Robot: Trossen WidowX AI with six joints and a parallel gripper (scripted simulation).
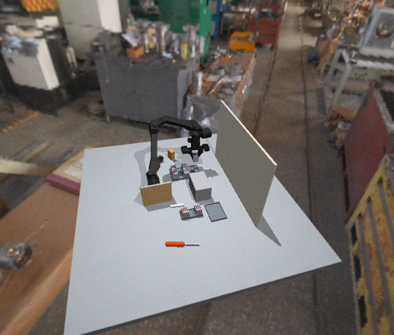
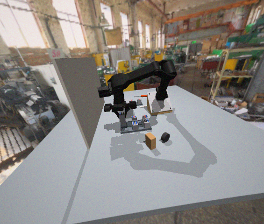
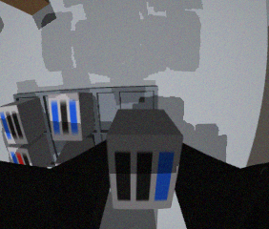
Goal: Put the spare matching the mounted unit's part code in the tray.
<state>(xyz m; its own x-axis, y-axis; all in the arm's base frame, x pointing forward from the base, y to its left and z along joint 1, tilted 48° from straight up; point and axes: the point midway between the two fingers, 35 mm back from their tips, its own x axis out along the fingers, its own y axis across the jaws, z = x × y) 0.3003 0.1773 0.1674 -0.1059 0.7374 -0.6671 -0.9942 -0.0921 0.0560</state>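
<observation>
Now: the dark tray 4 cm ahead of my gripper tip, 41 cm to the right of it and 9 cm below it. The rest, counted from my gripper tip: grey mounted unit (2 cm behind, 22 cm to the right, 4 cm below); small wooden block (14 cm behind, 16 cm to the left, 6 cm below); grey spare (2 cm above).
</observation>
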